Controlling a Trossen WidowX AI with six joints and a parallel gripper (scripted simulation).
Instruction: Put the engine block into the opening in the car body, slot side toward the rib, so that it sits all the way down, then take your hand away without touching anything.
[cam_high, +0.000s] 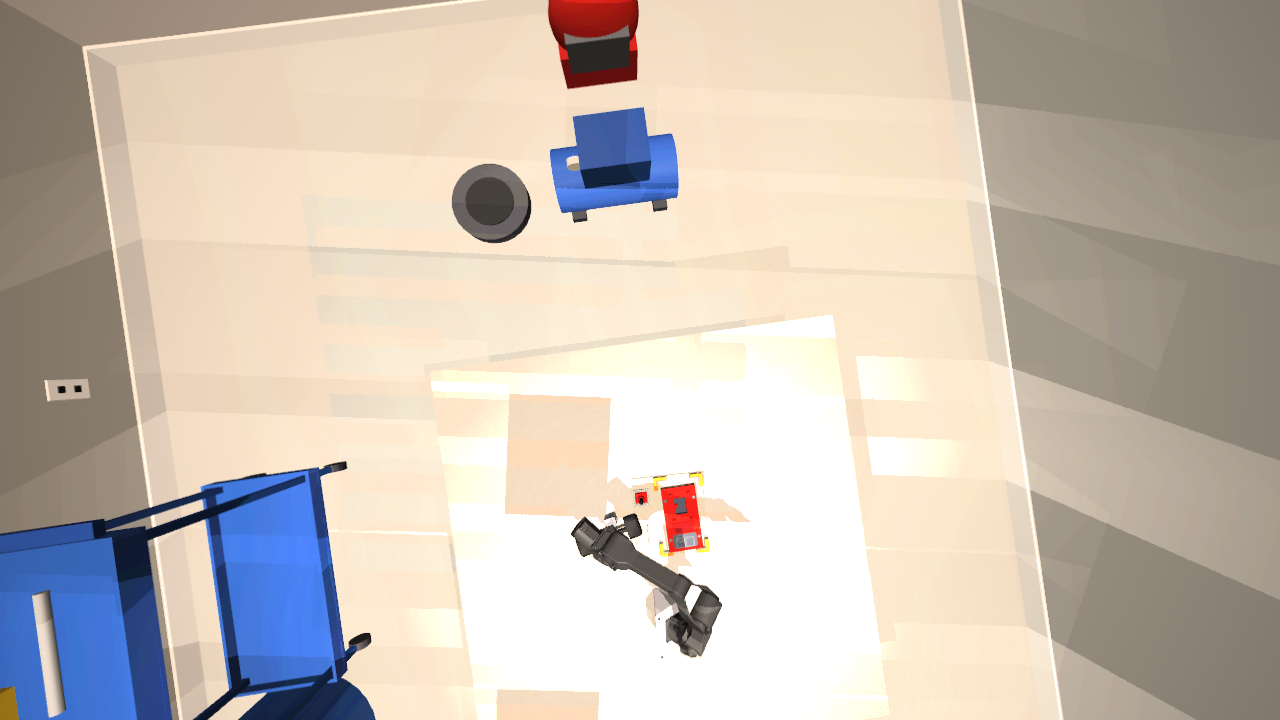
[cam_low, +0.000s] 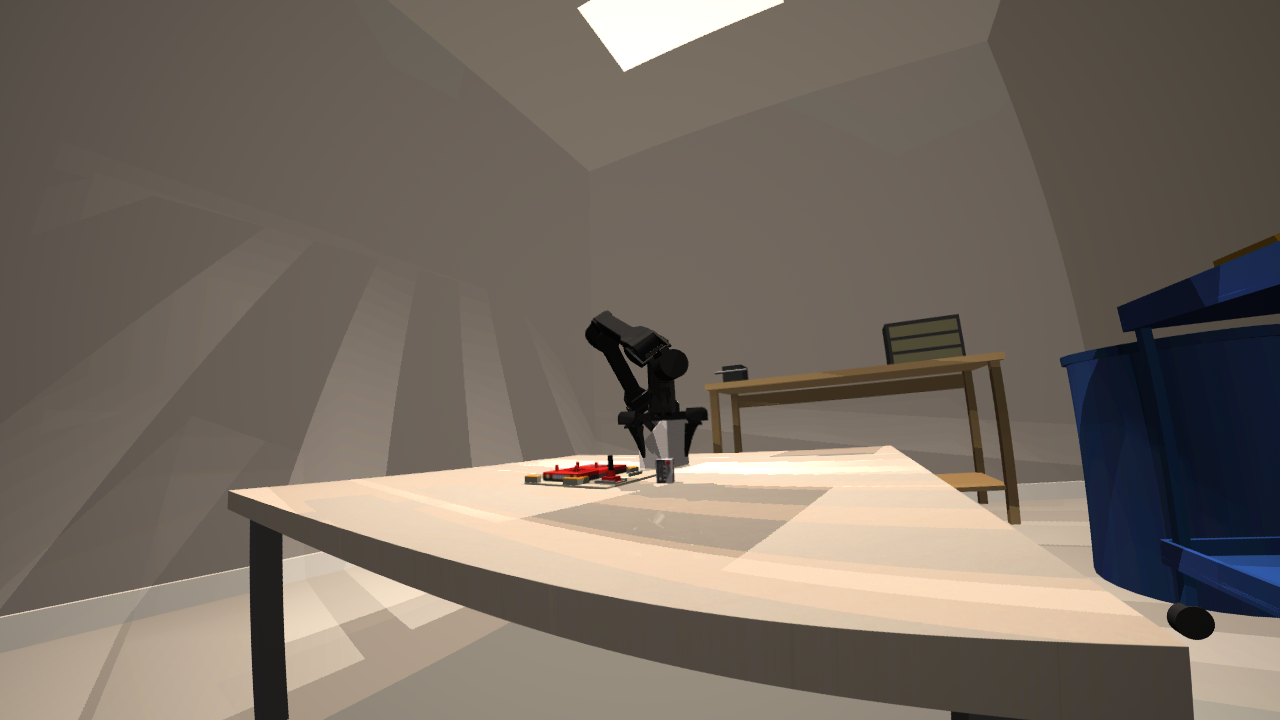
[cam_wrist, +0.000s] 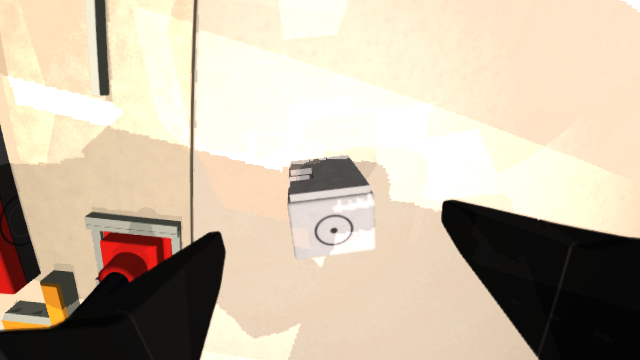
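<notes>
Right now the engine block is 3 cm below my gripper tip and 1 cm to the right of it.
</notes>
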